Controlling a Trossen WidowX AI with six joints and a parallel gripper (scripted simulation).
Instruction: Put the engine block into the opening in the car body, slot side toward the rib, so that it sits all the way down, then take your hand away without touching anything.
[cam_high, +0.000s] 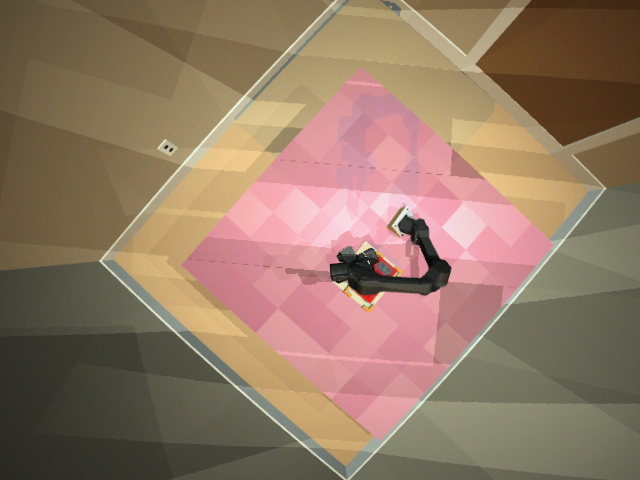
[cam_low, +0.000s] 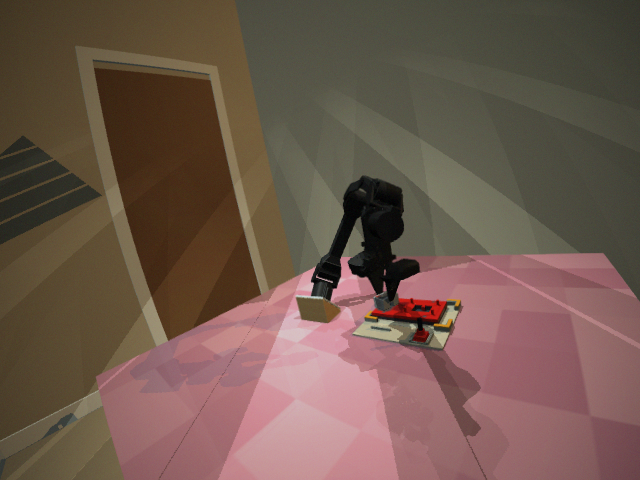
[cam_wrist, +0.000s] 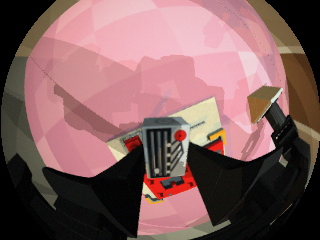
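Now: gripper tip 130 mm to the right of the cream base board, 110 mm above it and 10 mm short of it. Round my gripper tip: dark upright peg 90 mm below, 60 mm ahead, 30 mm to the left; then engine block 10 mm below.
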